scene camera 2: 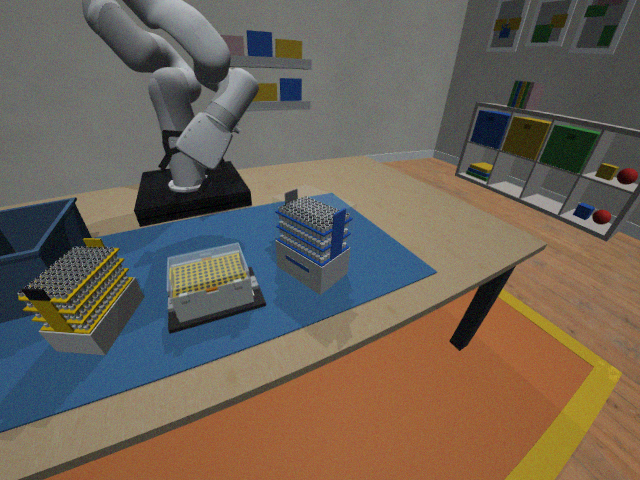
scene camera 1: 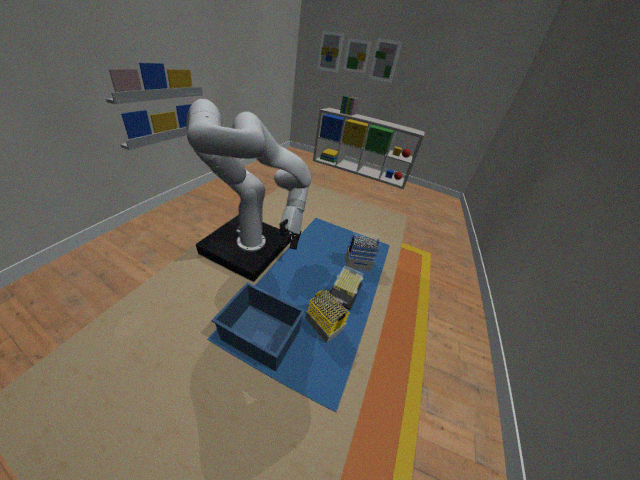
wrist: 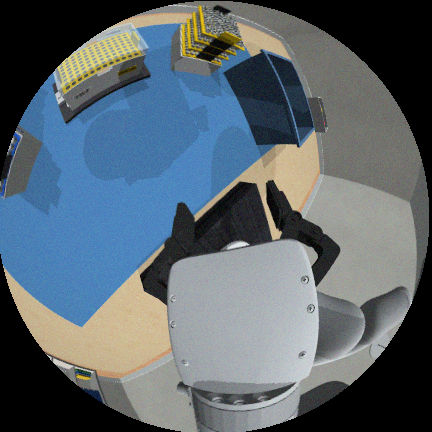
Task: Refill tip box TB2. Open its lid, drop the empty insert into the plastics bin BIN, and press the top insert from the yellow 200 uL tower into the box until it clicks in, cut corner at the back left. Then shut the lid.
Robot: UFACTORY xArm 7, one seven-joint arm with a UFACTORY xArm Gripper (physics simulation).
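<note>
Tip box TB2 [scene camera 1: 345, 295] [scene camera 2: 214, 303] [wrist: 100, 82] stands on a dark base between two towers. Its clear lid [scene camera 2: 206, 251] is down over a yellow insert with a grid of holes. The yellow 200 uL tower [scene camera 1: 327, 314] [scene camera 2: 85, 294] [wrist: 207, 42] holds several stacked inserts full of tips on a grey base, between TB2 and the bin. The plastics bin BIN [scene camera 1: 247, 330] [scene camera 2: 25, 255] [wrist: 270, 100] is dark blue and open-topped; the inside that shows is empty. My gripper [scene camera 1: 289, 235] [wrist: 226, 199] is open and empty beside the robot's base, away from TB2. Its fingers are mostly hidden in scene camera 2.
A blue tower [scene camera 1: 362, 254] [scene camera 2: 312, 235] [wrist: 22, 162] stands on the other side of TB2. The blue mat [scene camera 1: 289, 273] [scene camera 2: 382, 273] [wrist: 115, 225] lies under these things. The black robot base plate [scene camera 1: 222, 250] [scene camera 2: 149, 193] [wrist: 232, 212] is close to my gripper.
</note>
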